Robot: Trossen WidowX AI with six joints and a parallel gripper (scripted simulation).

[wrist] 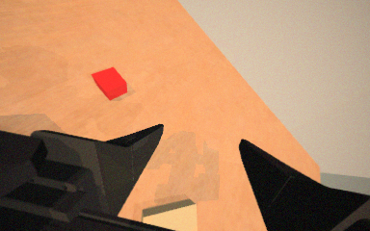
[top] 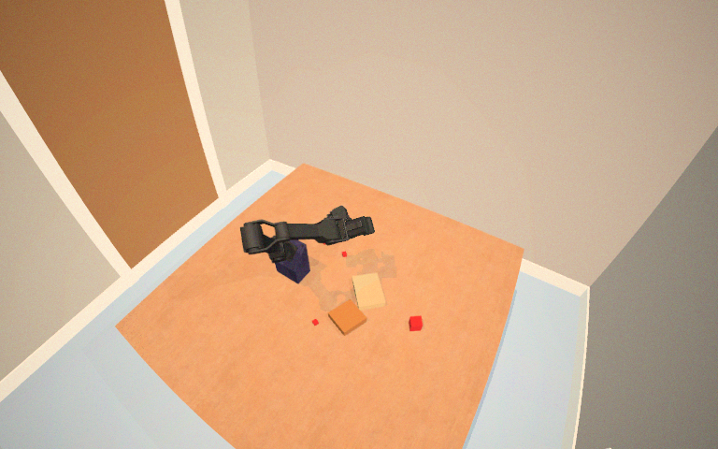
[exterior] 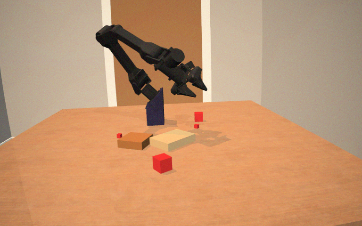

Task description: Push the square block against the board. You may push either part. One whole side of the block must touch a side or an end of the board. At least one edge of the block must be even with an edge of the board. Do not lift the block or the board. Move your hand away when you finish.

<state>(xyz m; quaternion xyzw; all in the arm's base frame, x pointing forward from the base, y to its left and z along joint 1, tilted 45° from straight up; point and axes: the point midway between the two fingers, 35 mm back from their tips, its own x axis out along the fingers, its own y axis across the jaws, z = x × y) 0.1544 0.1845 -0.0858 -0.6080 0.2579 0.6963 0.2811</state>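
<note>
Right now the square block is 160 mm ahead of my gripper tip, 250 mm to the right of it and 150 mm below it. Round my gripper tip: board 150 mm ahead, 110 mm to the right, 150 mm below.
</note>
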